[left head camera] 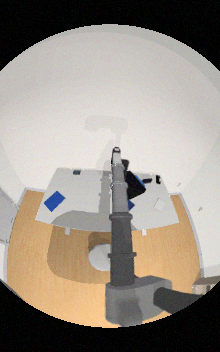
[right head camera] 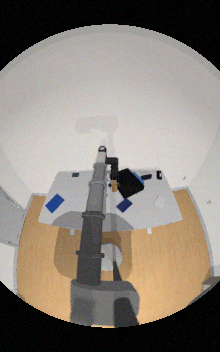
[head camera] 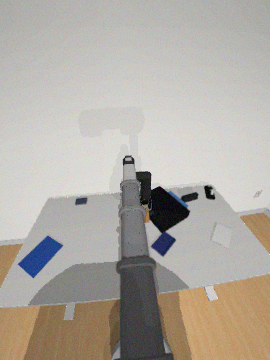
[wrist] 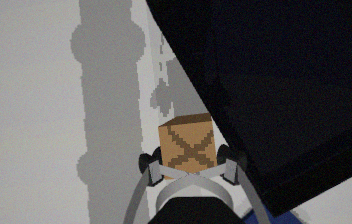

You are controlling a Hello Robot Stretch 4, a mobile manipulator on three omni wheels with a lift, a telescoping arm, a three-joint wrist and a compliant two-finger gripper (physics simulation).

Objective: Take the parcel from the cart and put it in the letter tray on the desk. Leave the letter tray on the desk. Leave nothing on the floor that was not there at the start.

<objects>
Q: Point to a grey desk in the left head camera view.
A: At 87, 204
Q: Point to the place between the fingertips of the gripper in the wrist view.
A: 193, 157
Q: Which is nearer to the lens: the parcel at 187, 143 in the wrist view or the black letter tray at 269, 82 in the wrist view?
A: The parcel.
</objects>
